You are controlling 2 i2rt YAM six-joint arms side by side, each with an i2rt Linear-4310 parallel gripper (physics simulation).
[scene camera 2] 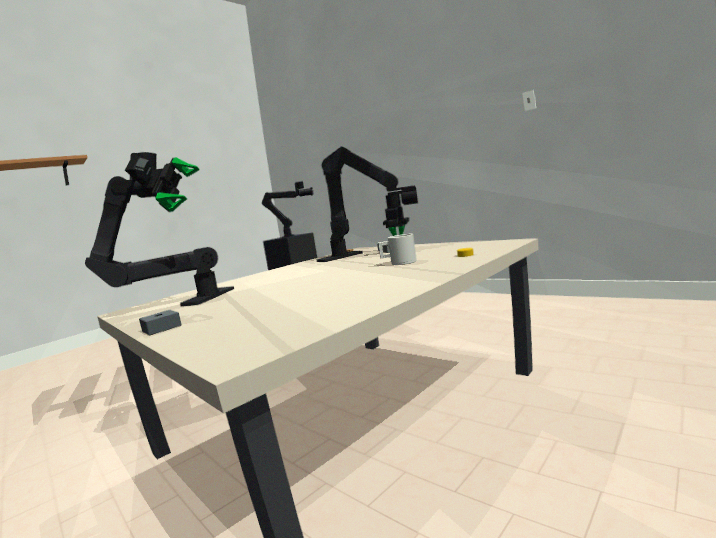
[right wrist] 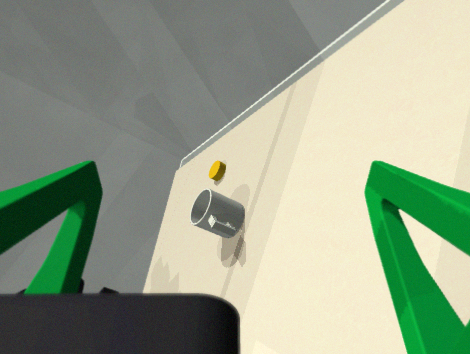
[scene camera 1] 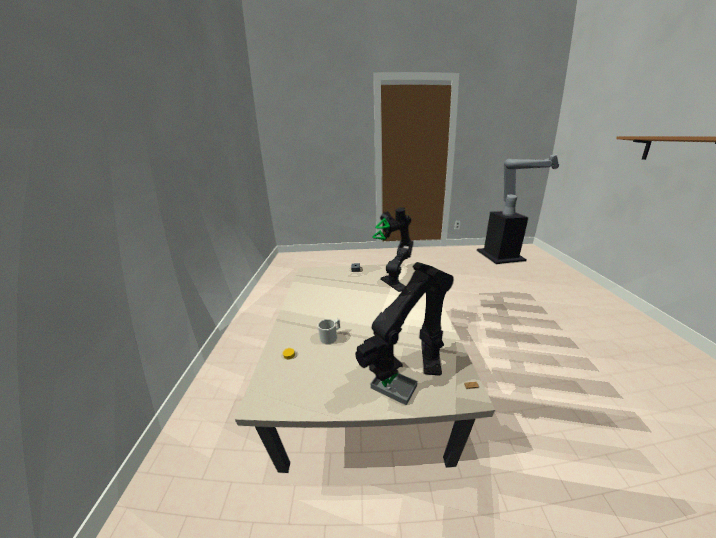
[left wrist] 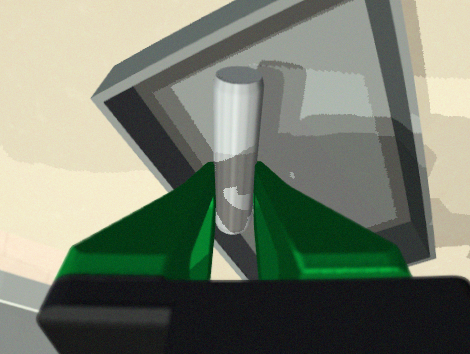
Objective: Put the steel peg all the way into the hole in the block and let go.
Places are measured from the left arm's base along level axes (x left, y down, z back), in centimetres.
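Where they show: left gripper, fingertip midpoint: [scene camera 1: 386,384] [left wrist: 234,175]; right gripper, fingertip midpoint: [scene camera 2: 192,182] [right wrist: 233,176] [scene camera 1: 374,232]; left arm's base, origin of the base link: [scene camera 2: 340,257] [scene camera 1: 430,356]; right arm's base, origin of the base link: [scene camera 2: 209,297] [scene camera 1: 393,283].
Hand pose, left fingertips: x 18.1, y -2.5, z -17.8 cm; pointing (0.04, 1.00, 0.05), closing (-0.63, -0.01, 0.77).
Note:
Things, the pixels of their centre, and the offset from my left fingertips.
- steel peg, body centre: [left wrist: 235,160] dx -0.7, dy -0.3, dz -0.6 cm
- grey tray, body centre: [left wrist: 299,175] [scene camera 1: 394,384] dx -1.1, dy +1.1, dz +2.8 cm
- dark grey block, body centre: [scene camera 2: 160,321] [scene camera 1: 355,267] dx -98.0, dy +0.9, dz -26.9 cm
- grey mug, body centre: [right wrist: 217,215] [scene camera 2: 397,248] [scene camera 1: 329,329] dx -26.1, dy -2.3, dz -27.5 cm
- yellow disc, body centre: [right wrist: 217,170] [scene camera 2: 465,252] [scene camera 1: 288,353] dx -12.2, dy +1.5, dz -42.9 cm
- small brown piece, body centre: [scene camera 1: 471,385] dx -3.7, dy +2.1, dz +31.7 cm
The steel peg [left wrist: 237,115] is a smooth grey cylinder in the left wrist view. My left gripper [scene camera 1: 388,380] [scene camera 2: 397,230] [left wrist: 234,175] is shut on the peg near its lower part in that view, with a green finger on each side. It holds the peg over the grey tray [scene camera 1: 393,397] [left wrist: 170,56]. The dark grey block [scene camera 1: 355,267] [scene camera 2: 160,323] stands at the far end of the table in scene camera 1, at the near left in scene camera 2, with a small dark hole in its top. My right gripper [scene camera 1: 379,230] [scene camera 2: 191,184] [right wrist: 233,176] is wide open, empty and raised high.
A grey mug [scene camera 1: 327,332] [scene camera 2: 402,249] [right wrist: 229,216] stands between the tray and the yellow disc [scene camera 1: 288,353] [scene camera 2: 465,252] [right wrist: 217,171]. A small brown piece [scene camera 1: 471,385] lies right of the tray in scene camera 1. Another arm's dark pedestal [scene camera 1: 506,237] [scene camera 2: 289,251] stands off the table.

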